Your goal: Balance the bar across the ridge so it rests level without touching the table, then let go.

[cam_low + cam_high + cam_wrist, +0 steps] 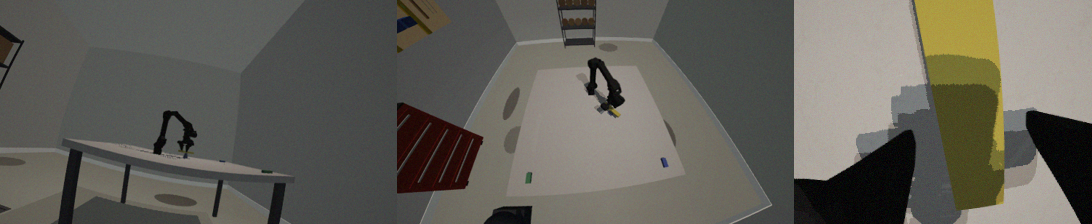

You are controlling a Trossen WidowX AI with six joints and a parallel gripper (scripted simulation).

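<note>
Now: gripper tip 20 mm short of the yellow bar and 20 mm to the right of it. From my gripper tip the other things lie so: blue block: 500 mm ahead, 360 mm to the left, 50 mm below; green block: 500 mm ahead, 640 mm to the right, 50 mm below.
</note>
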